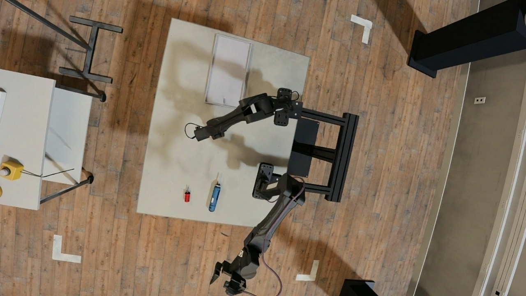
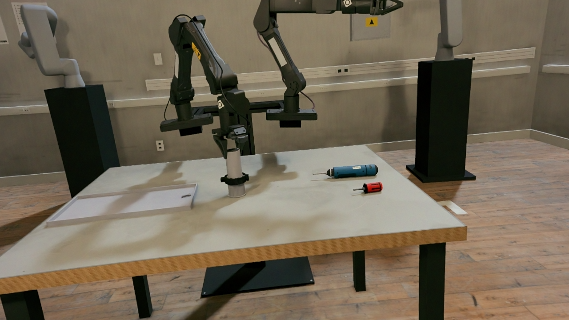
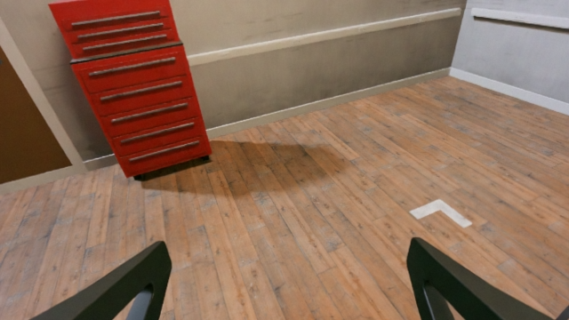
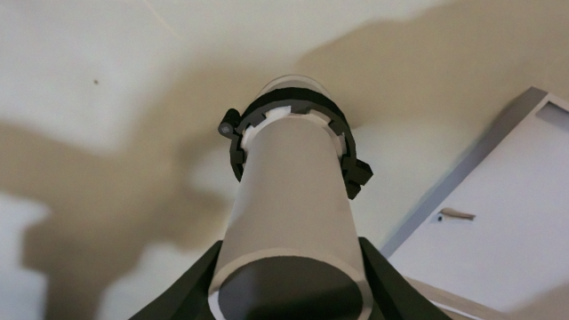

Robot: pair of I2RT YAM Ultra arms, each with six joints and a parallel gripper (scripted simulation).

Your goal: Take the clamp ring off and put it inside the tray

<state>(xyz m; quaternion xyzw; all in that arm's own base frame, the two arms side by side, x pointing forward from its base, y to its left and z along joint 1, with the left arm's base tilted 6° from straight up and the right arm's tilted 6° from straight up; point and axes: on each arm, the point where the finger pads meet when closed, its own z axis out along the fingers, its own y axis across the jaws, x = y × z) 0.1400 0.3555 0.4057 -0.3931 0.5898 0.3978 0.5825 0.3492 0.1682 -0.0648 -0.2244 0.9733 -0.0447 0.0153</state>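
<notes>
Now: the pale link tube 30 mm below my right hand and 10 mm ahead of it. From my right hand the other things lie so: small screw (170 mm to the right, 130 mm below, 10 mm behind); black clamp ring (80 mm below); grey joint module (110 mm below, 10 mm ahead).
</notes>
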